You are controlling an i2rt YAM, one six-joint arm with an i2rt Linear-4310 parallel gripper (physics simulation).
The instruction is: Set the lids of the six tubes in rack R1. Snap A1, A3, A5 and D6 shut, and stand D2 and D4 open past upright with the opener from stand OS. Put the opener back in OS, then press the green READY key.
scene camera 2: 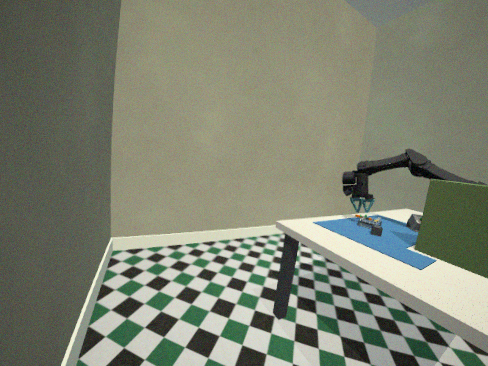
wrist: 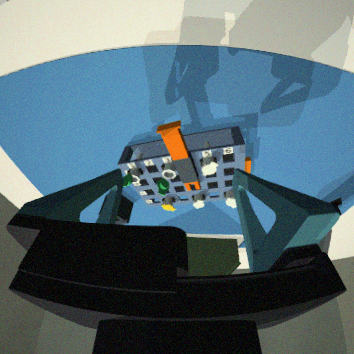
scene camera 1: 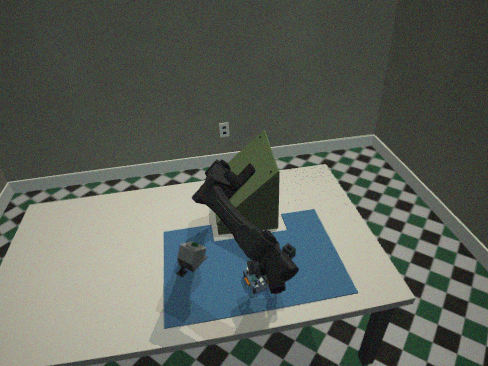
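Where they show: gripper, fingertip midpoint: [scene camera 2: 362, 212] [wrist: 177, 174]; arm's base, origin of the base link: [scene camera 2: 477, 220] [scene camera 1: 237, 185].
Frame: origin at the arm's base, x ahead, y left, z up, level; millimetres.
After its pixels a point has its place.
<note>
Rack R1 [scene camera 1: 257, 284] {x 407, y -32, z -127 mm} [scene camera 2: 368, 222] {x 356, y 65, z -118 mm} [wrist: 212, 185] {x 358, y -27, z -126 mm}, a grey grid with numbered columns, stands on the blue mat. In the wrist view its number-side row holds tubes with open rings and green lids [wrist: 162, 186] {x 396, y 25, z -96 mm} at columns 1 and 3, and a white lid [wrist: 209, 167] {x 409, y -19, z -107 mm} at column 5. The opposite row shows a yellow lid [wrist: 168, 206] {x 341, y 27, z -107 mm} and two white lids [wrist: 199, 202] {x 350, y -11, z -107 mm} [wrist: 231, 201] {x 355, y -47, z -105 mm}; their exact angles are unclear. An orange-and-grey bar [wrist: 174, 144] {x 434, y 11, z -110 mm}, possibly the opener, lies across the rack. My gripper [scene camera 2: 364, 211] {x 420, y 8, z -89 mm} [wrist: 177, 174] {x 420, y 8, z -89 mm} is open and empty above the rack.
A small dark block [scene camera 1: 289, 250] {x 288, y 127, z -130 mm} [scene camera 2: 376, 230] {x 287, y 138, z -125 mm} [wrist: 122, 209] {x 296, y 109, z -125 mm}, possibly stand OS, stands beside the rack. A grey box [scene camera 1: 192, 256] {x 259, y -229, z -83 mm} with a green key [scene camera 1: 195, 244] {x 208, y -211, z -79 mm} stands at the mat's left in scene view 1. A tall green wedge [scene camera 1: 255, 200] {x 129, y 42, z 8 mm} [scene camera 2: 455, 225] {x 41, y 146, z -17 mm} rises behind the mat [scene camera 1: 320, 260] {x 352, y 226, z -149 mm}.
</note>
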